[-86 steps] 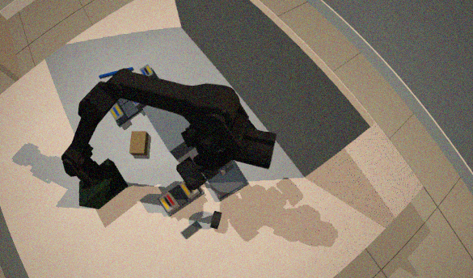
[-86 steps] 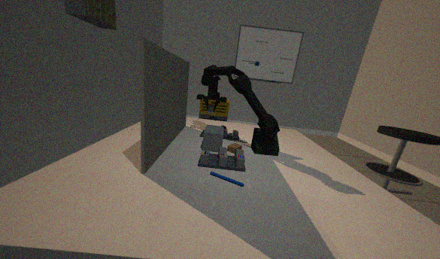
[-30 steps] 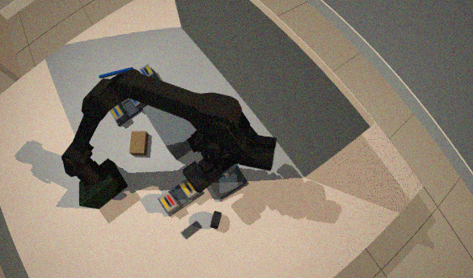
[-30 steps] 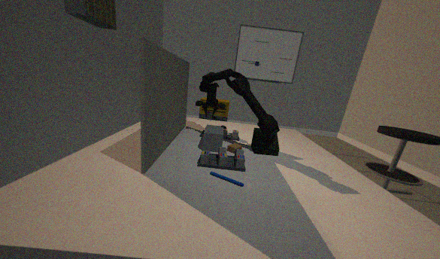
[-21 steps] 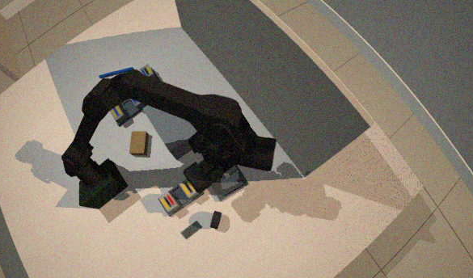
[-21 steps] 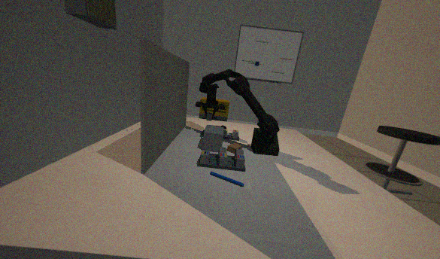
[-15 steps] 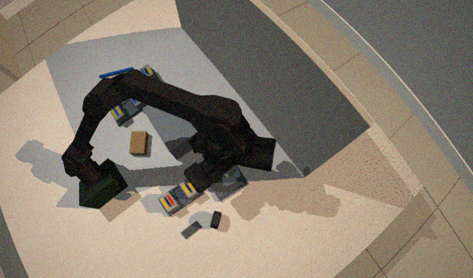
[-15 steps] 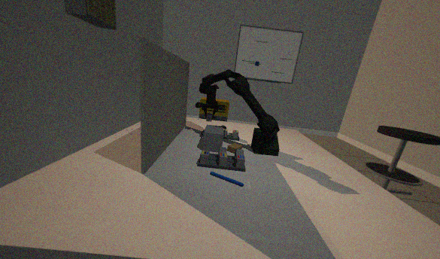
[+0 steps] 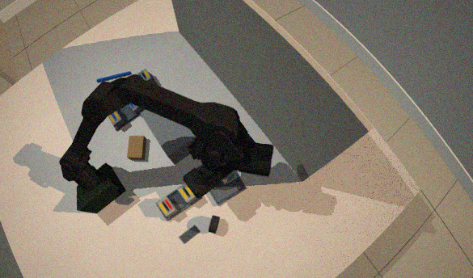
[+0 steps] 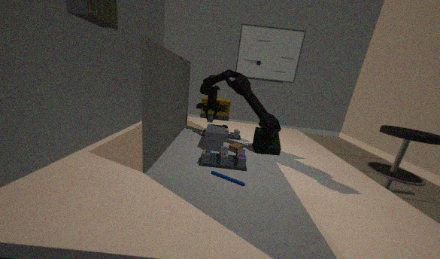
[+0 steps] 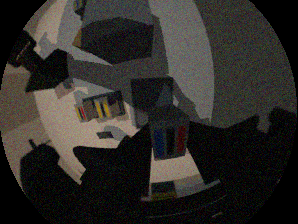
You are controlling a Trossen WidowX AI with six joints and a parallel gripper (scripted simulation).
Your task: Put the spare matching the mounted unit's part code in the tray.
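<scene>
Now: the dark flat tray 1 cm behind my gripper tip and 9 cm below it. Round my gripper tip: grey mounted unit: 8 cm behind, 20 cm to the left, 4 cm below; then brown box: 20 cm behind, 21 cm to the left, 8 cm below; then tall dark panel: 16 cm ahead, 23 cm to the left, 13 cm above.
</scene>
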